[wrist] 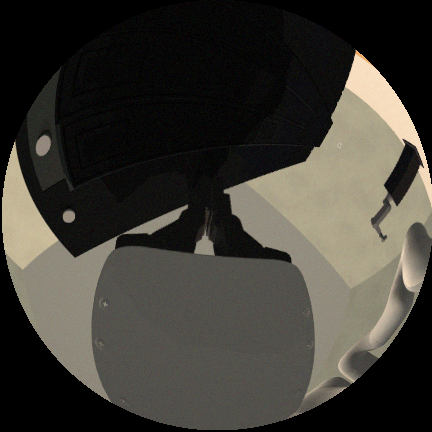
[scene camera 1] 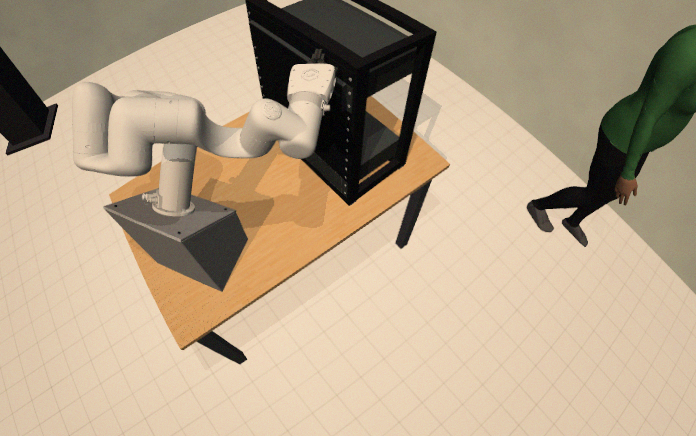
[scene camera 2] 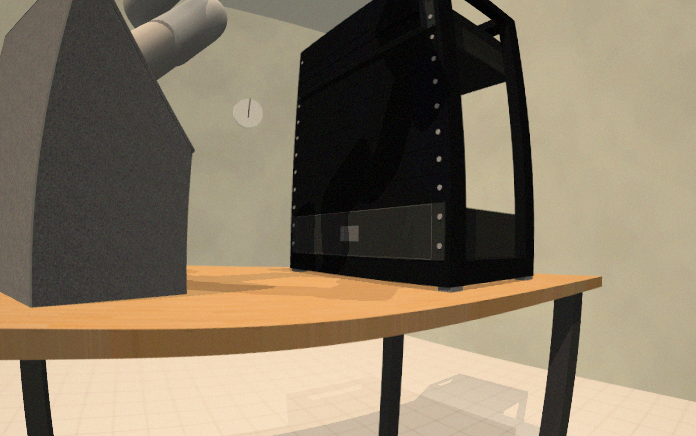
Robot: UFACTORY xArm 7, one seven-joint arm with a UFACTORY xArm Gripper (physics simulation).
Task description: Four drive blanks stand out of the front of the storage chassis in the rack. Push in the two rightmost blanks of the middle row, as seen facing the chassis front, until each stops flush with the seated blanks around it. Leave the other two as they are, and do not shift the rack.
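Frame: origin at the arm's base, x ahead, y left, z up, level; centimetres.
Seen in the pictures: gripper, fingertip midpoint: [wrist: 208,189] [scene camera 1: 319,53]; arm's base at its link origin: [scene camera 1: 173,208] [scene camera 2: 94,88].
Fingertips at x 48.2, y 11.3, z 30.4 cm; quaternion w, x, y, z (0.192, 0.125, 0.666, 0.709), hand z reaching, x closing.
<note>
Pixels of each thing's top centre, then the offset from my fingertips to it. "spot": a spot on its surface instead. Level surfaces: height alone.
- storage chassis at a spot on its surface: [wrist: 165,120] spot: dx +1.1, dy -5.2, dz -6.6 cm
- wooden table at its surface level: dz -58.3 cm
- lower panel at its top centre: [scene camera 2: 352,211] dx -3.6, dy +12.0, dz -44.7 cm
The black rack [scene camera 1: 398,48] [scene camera 2: 454,154] stands upright on the table. The storage chassis [wrist: 165,120] shows as a very dark front with faint panel outlines in the wrist view; which drive blanks stand out and which are flush cannot be told. My gripper [scene camera 1: 318,52] [wrist: 208,189] is shut and empty. Its fingers point at the upper part of the rack front, near the top edge and towards the right side in scene camera 1. The fingertips blend into the dark front, so contact cannot be told. The gripper does not show in scene camera 2.
The wooden table [scene camera 1: 287,246] [scene camera 2: 256,313] carries the rack and the grey arm pedestal [scene camera 1: 205,251] [scene camera 2: 113,179]. A lower panel [scene camera 2: 390,233] with a pale square sits in the rack. A person in green [scene camera 1: 642,112] is at the right, beyond the table.
</note>
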